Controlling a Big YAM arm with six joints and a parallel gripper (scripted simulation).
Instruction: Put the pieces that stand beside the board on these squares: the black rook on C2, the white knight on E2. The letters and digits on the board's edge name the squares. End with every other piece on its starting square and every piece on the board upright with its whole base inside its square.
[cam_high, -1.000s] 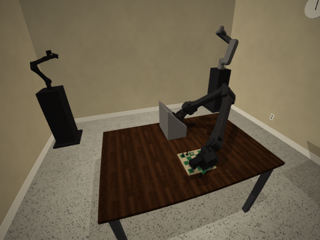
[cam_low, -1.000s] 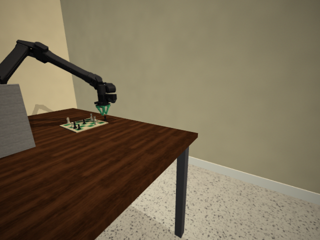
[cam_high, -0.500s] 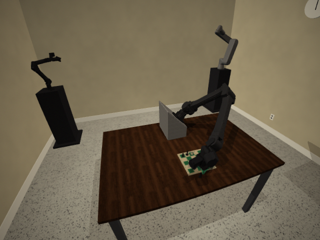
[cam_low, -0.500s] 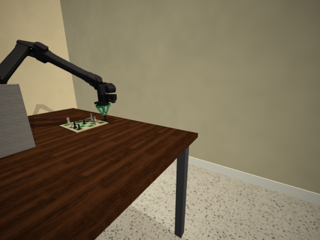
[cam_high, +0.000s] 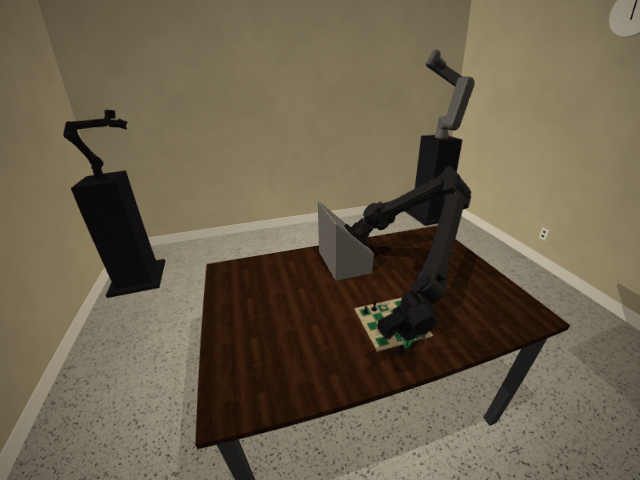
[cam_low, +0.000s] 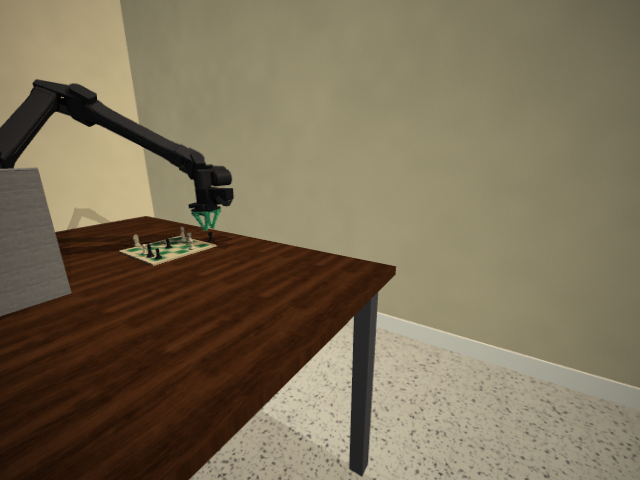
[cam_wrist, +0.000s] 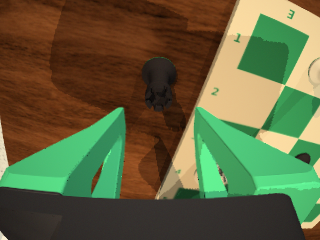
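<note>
Now: hand 4 cm above the black rook. From my hand the other things lie so: green-and-cream chessboard 14 cm behind, 4 cm to the left, 5 cm below; white knight 17 cm behind, 18 cm to the left, 4 cm below.
</note>
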